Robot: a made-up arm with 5 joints. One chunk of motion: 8 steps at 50 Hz.
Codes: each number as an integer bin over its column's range. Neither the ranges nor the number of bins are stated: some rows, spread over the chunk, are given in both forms.
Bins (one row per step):
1: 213 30 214 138 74
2: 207 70 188 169 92
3: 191 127 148 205 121
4: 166 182 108 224 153
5: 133 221 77 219 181
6: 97 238 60 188 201
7: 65 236 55 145 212
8: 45 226 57 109 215
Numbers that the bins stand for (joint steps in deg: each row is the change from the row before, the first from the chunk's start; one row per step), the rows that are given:
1: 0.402 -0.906 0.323 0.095 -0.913
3: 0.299 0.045 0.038 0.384 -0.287
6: -0.144 1.133 -0.341 0.311 0.780
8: -0.388 1.016 -0.354 -0.030 0.967
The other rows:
2: 0.374 -0.514 0.211 0.229 -0.673
4: 0.181 0.584 -0.134 0.466 0.140
5: 0.026 0.967 -0.268 0.445 0.513
7: -0.294 1.114 -0.363 0.125 0.927

